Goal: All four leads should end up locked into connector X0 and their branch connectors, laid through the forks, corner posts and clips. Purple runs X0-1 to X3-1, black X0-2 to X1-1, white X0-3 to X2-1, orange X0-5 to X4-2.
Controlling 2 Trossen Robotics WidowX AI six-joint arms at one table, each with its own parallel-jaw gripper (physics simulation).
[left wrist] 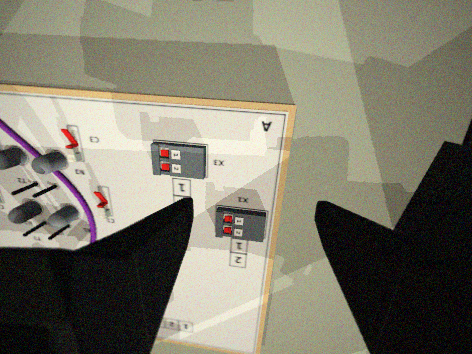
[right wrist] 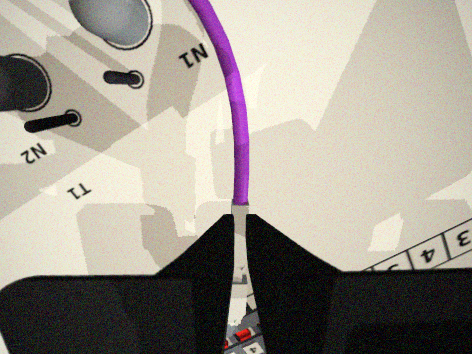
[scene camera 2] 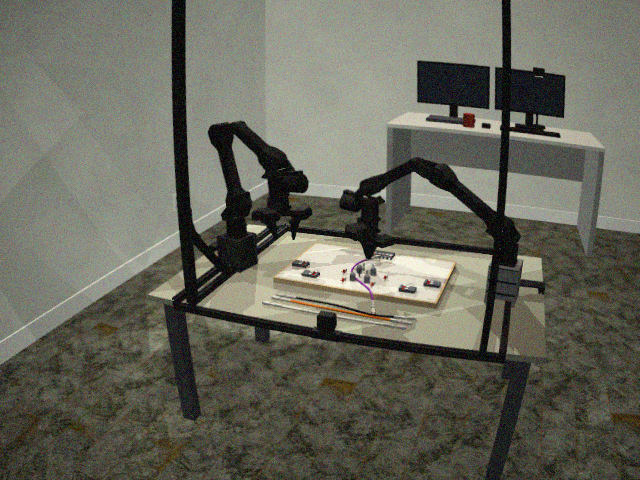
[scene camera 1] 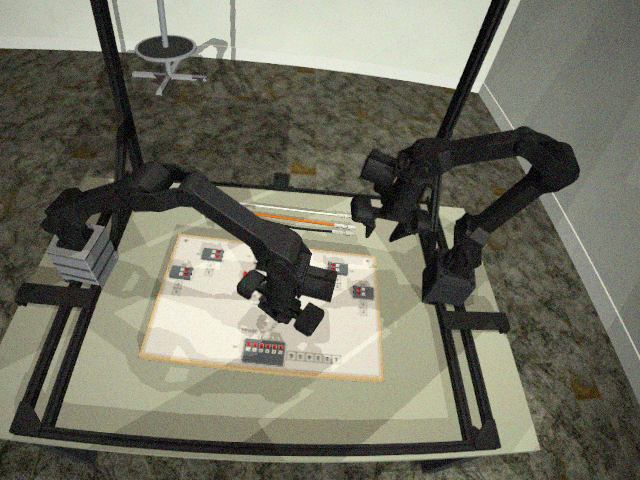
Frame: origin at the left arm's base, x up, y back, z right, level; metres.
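Seen in the pictures: left gripper, fingertip midpoint: (left wrist: 254,208) (scene camera 2: 284,239) (scene camera 1: 378,238); right gripper, fingertip midpoint: (right wrist: 239,224) (scene camera 2: 368,258) (scene camera 1: 278,320); left arm's base at its link origin: (scene camera 2: 236,235) (scene camera 1: 456,267); right arm's base at its link origin: (scene camera 2: 506,262) (scene camera 1: 75,238).
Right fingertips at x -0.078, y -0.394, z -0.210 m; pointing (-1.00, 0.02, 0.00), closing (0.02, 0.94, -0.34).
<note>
Pixels of each thing's top centre, then the offset from my right fingertips to it. "*": a spot on its surface instead. Level surfaces: height alone.
- purple lead at a spot on its surface: (right wrist: 240,125) * dy +0.014, dx -0.001, dz +0.039 m
- connector X0 at a spot on its surface: (scene camera 1: 263,352) (scene camera 2: 381,253) * dy -0.013, dx -0.005, dz -0.081 m
- X1 at a spot on its surface: (left wrist: 247,227) (scene camera 1: 366,291) * dy +0.191, dx -0.005, dz +0.136 m
- orange lead at a spot on its surface: (scene camera 1: 294,219) * dy -0.039, dx -0.028, dz +0.338 m
- black lead at a spot on its surface: (scene camera 1: 310,229) * dy +0.013, dx -0.028, dz +0.314 m
- white lead at a spot on its surface: (scene camera 1: 299,210) * dy -0.033, dx -0.027, dz +0.377 m
- white board at its top centre: (right wrist: 124,129) (left wrist: 59,233) (scene camera 1: 270,301) (scene camera 2: 369,269) dy -0.032, dx -0.014, dz +0.052 m
- table at its surface level: dx -0.033 m
My right gripper (scene camera 2: 368,256) (right wrist: 239,224) is shut on the white plug at the near end of the purple lead (scene camera 2: 365,280) (left wrist: 82,200) (right wrist: 240,125), above connector X0 (scene camera 1: 263,352) (scene camera 2: 385,255); whether the plug touches X0 is hidden. The purple lead curves past the grey posts; its other plug (scene camera 2: 373,308) lies beyond the board edge. My left gripper (scene camera 1: 381,237) (scene camera 2: 283,236) (left wrist: 254,208) is open and empty, high beside the board. Connectors X3 (scene camera 1: 337,267) (left wrist: 192,162) and X1 (scene camera 1: 362,292) (left wrist: 247,227) hold no lead. The orange lead (scene camera 1: 294,219), black lead (scene camera 1: 310,229) and white lead (scene camera 1: 299,210) lie behind the board.
The white board (scene camera 1: 206,330) lies on the table (scene camera 1: 155,397) inside a black frame (scene camera 1: 258,447). Two more branch connectors (scene camera 1: 212,254) (scene camera 1: 180,272) stand at its left in scene camera 1. Red clips (left wrist: 101,199) and grey posts (left wrist: 50,162) stand mid-board. A small black box (scene camera 2: 326,321) sits on the frame.
</note>
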